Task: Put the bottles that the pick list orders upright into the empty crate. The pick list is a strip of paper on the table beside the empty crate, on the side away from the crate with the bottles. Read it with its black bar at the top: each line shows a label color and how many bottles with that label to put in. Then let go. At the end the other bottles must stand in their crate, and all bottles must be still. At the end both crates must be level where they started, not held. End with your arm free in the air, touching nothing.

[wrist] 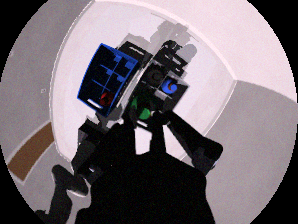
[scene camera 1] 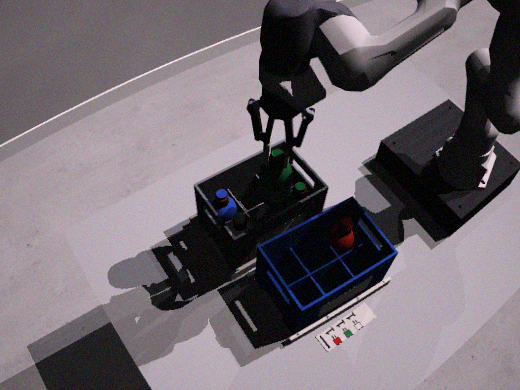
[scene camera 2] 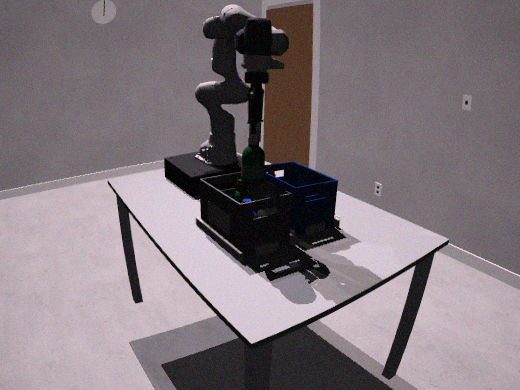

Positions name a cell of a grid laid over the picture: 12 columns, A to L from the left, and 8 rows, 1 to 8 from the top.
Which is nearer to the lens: the green-label bottle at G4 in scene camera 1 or the black crate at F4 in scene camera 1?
The green-label bottle.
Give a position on a blue crate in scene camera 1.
H6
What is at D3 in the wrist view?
A blue crate.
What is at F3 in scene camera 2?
The gripper.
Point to a red-label bottle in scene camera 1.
H5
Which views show the gripper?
The wrist view, scene camera 1 and scene camera 2: all of them.
